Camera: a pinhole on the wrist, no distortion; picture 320 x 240 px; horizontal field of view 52.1 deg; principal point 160.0 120.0 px. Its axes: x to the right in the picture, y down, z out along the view. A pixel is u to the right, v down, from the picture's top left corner.
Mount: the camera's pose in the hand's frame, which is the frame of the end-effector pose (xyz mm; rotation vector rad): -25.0 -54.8 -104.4 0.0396 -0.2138 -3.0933
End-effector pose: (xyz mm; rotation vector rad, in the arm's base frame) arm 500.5 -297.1 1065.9 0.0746 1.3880 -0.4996
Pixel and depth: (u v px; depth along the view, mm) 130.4 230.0 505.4
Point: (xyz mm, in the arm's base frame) 831.0 -578.8 1172.6
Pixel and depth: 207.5 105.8 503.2
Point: 860.1 -366.4 1242.4
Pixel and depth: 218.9 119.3 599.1
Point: 942.6 -396.2 1298.5
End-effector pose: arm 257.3 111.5 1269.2 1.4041 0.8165 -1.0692
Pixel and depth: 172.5 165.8 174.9
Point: 182.8 50.8 1286.1
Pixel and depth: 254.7 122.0 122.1
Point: 195.5 107.2 1315.0
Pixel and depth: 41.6 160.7 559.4
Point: 208.5 -357.6 1124.5
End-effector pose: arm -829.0 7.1 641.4 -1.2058 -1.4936 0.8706
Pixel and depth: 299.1 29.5 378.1
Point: -1044.8 -151.1 439.6
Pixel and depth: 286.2 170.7 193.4
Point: -929.5 -104.0 649.6
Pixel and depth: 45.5 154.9 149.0
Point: -886.7 20.2 680.3
